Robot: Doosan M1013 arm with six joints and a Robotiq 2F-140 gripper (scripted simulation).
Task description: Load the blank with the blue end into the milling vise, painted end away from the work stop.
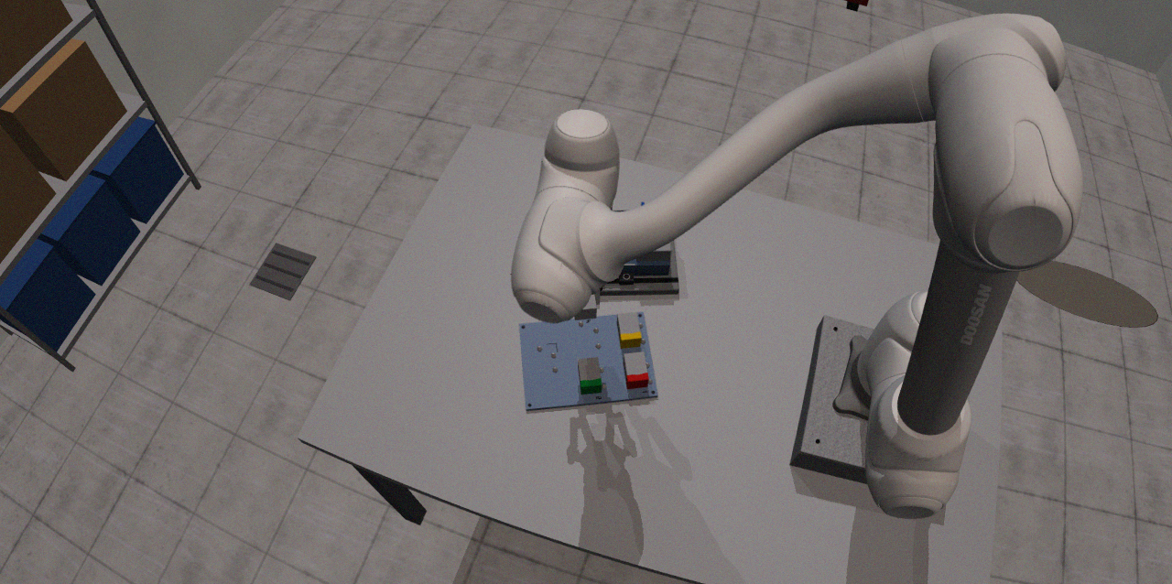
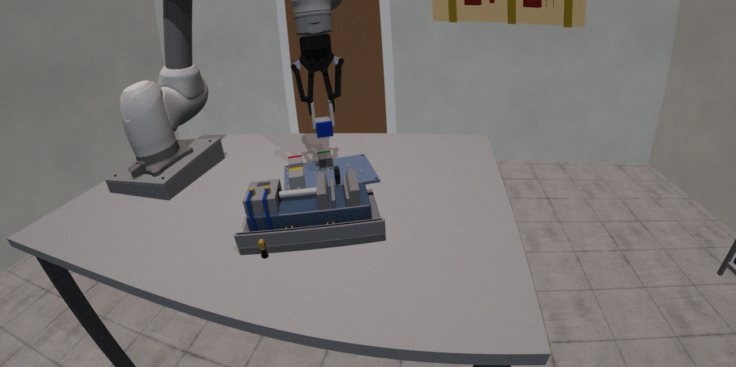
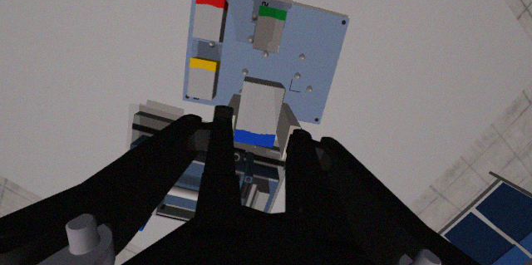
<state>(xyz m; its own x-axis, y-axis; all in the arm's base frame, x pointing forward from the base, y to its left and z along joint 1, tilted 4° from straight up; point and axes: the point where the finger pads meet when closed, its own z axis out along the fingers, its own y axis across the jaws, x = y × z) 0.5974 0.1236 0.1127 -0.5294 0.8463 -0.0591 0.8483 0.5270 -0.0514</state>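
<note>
The blue-ended blank is 3 cm below my hand. From my hand the other things lie so: black work stop rod: 9 cm ahead, 12 cm to the right, 10 cm below; then green-ended blank: 5 cm behind, 8 cm to the left, 17 cm below; then yellow-ended blank: 8 cm behind, 5 cm to the right, 17 cm below.
</note>
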